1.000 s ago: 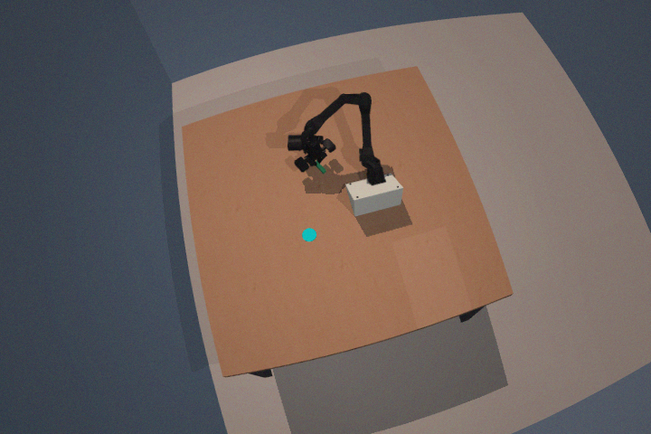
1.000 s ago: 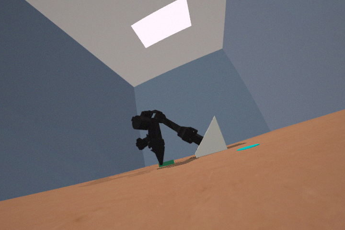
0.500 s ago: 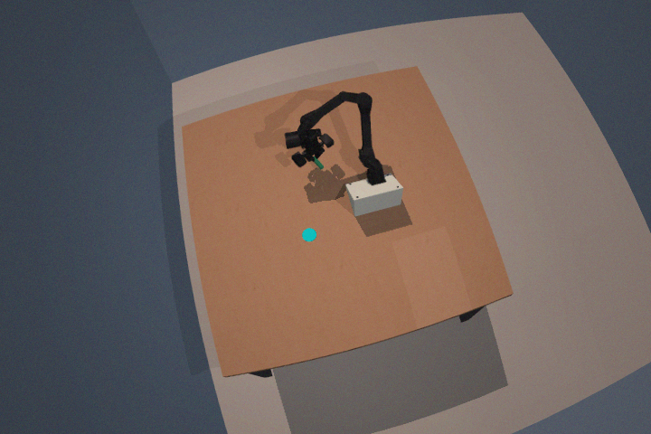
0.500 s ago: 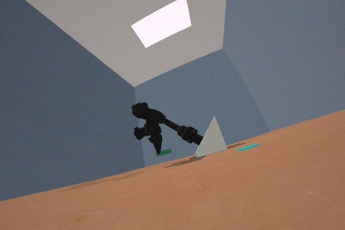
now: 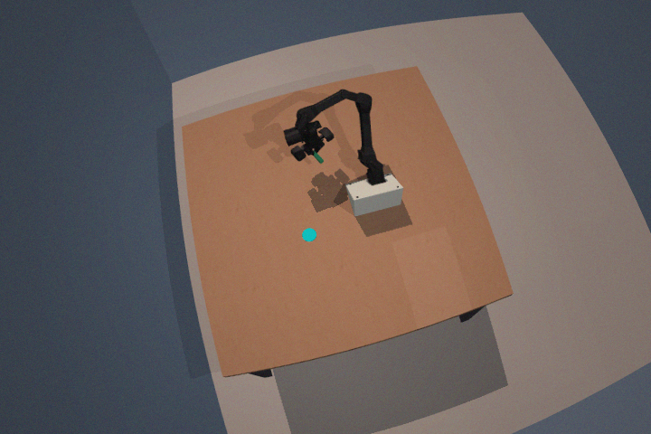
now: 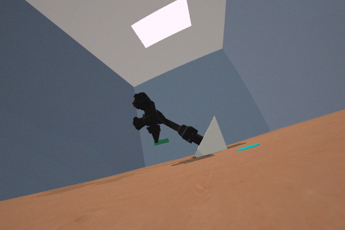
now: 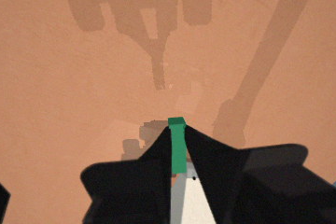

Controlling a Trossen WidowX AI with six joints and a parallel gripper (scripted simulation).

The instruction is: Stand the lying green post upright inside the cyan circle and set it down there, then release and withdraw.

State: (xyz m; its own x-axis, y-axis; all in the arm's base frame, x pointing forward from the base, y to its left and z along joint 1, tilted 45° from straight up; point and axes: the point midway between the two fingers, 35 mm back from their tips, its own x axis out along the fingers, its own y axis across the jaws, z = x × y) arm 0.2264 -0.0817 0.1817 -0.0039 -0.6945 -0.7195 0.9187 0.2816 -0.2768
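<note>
Now: gripper tip 31 cm to the right of the cyan circle, 11 cm short of it and 11 cm above it. The rest, counted from my gripper tip: green post (2 cm to the left, 1 cm behind).
</note>
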